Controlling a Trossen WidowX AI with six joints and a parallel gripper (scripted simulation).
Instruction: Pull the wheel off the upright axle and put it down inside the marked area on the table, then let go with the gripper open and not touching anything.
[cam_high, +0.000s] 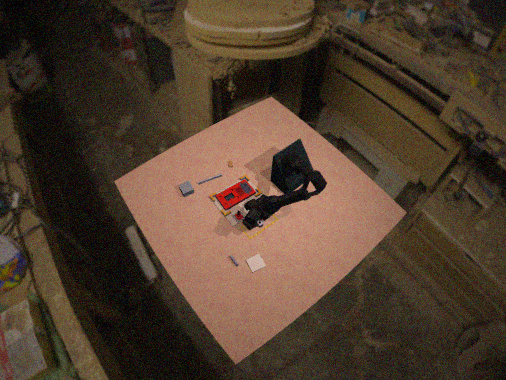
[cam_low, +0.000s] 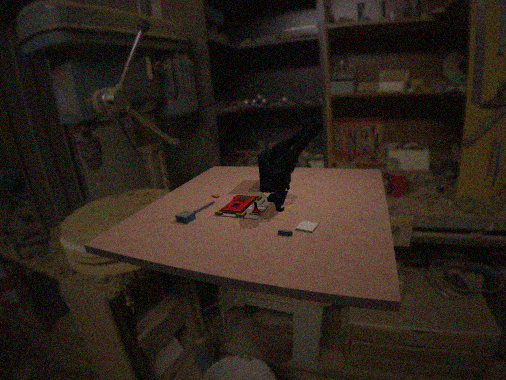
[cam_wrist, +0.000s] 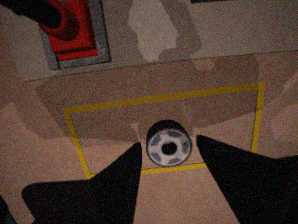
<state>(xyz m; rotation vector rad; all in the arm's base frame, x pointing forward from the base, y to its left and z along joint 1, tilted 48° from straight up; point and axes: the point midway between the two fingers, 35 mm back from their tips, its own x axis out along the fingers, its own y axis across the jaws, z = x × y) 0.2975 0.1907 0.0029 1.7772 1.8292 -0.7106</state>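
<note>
Now: gripper tip right at the dark wheel. From my gripper tip the other things lie so: tan wooden piece 420 mm to the right, 120 mm behind; then white square tile 160 mm to the left, 160 mm ahead; then thin dark rod 400 mm to the right, 40 mm ahead.
</note>
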